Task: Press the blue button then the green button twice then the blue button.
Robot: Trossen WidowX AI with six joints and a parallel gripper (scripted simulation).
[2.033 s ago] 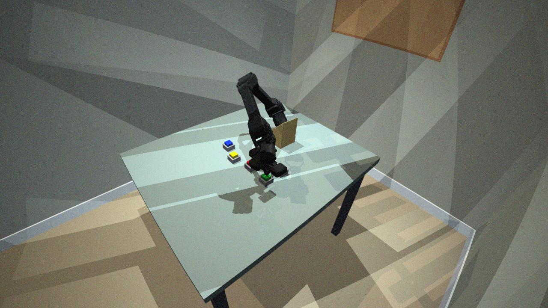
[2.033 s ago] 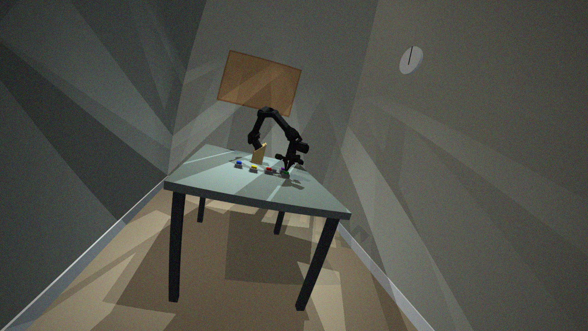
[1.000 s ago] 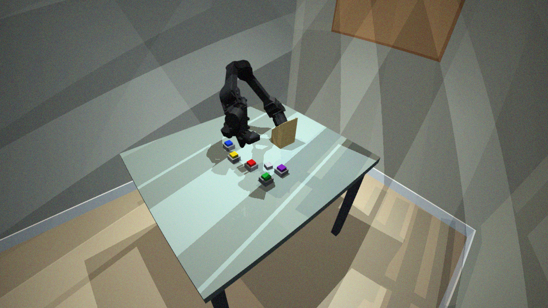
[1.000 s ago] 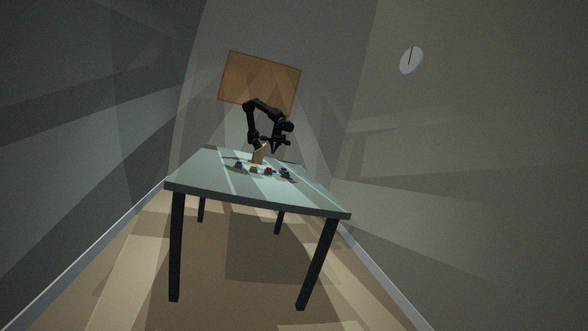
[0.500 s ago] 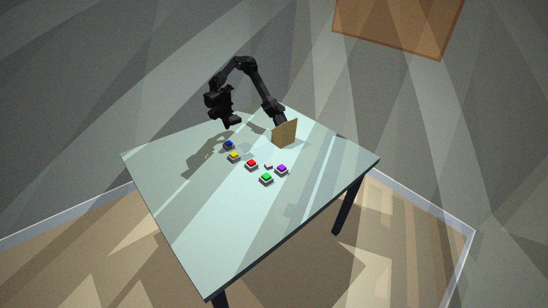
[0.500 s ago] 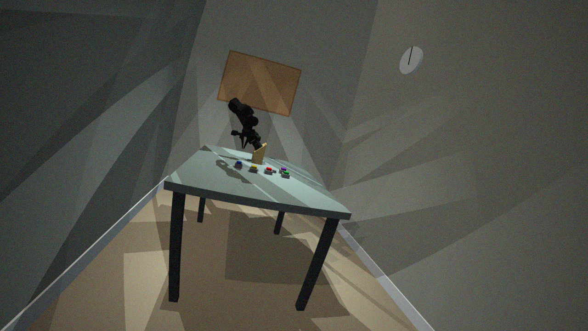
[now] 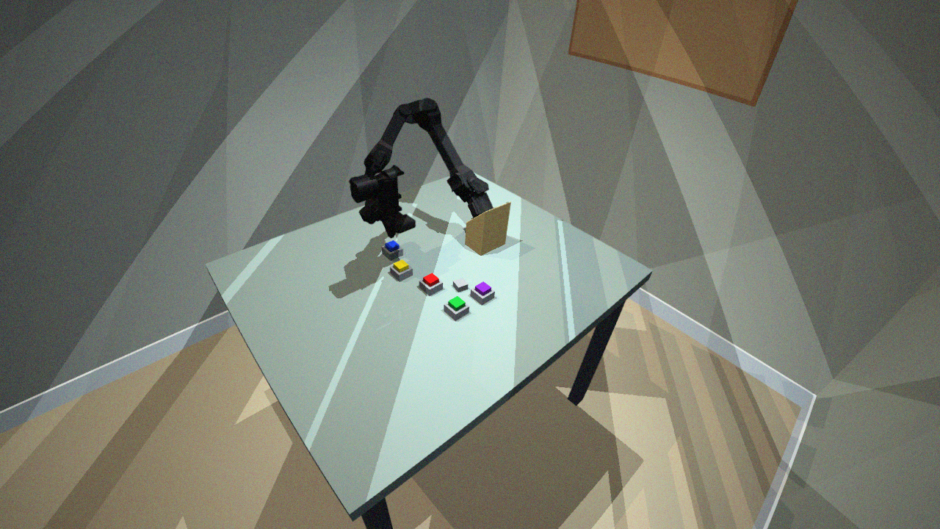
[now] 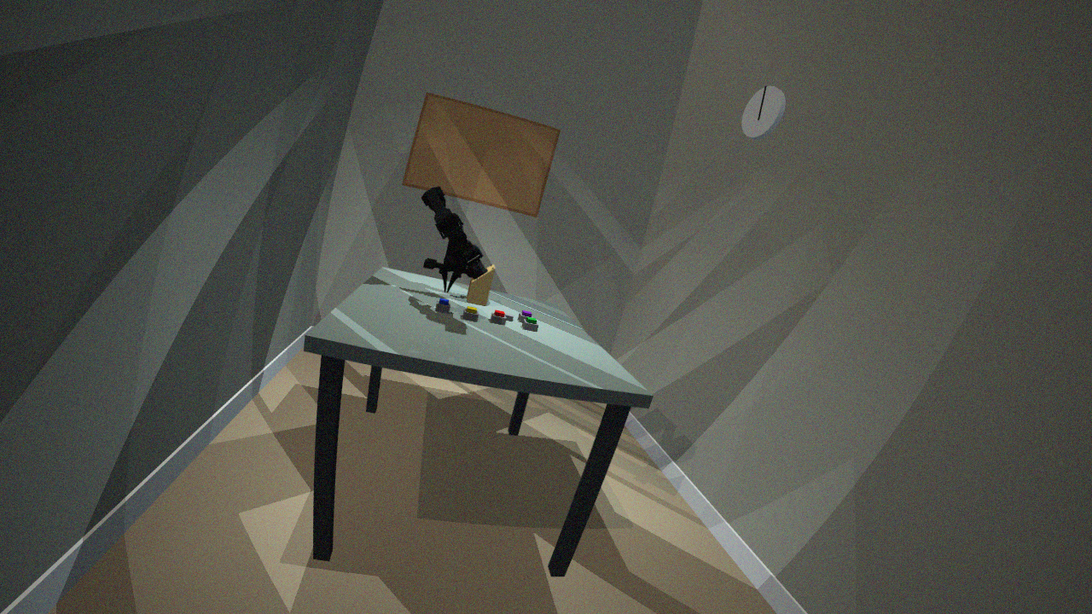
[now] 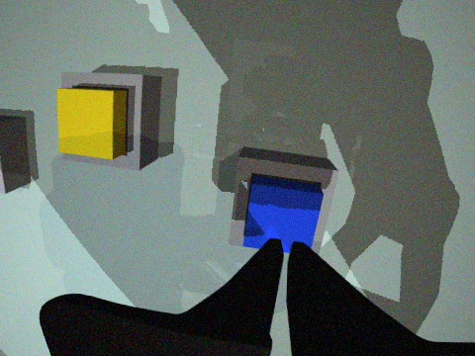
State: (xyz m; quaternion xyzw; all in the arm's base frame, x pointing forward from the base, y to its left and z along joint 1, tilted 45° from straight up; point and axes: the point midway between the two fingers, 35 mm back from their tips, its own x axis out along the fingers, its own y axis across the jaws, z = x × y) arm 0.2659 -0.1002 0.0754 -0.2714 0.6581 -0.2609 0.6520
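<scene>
My gripper tip is 3 cm above the blue button. Round my gripper tip: red button (20 cm to the left, 3 cm below); then small grey block (7 cm behind, 25 cm to the left, 6 cm below); then yellow button (3 cm ahead, 10 cm to the left, 3 cm below).
</scene>
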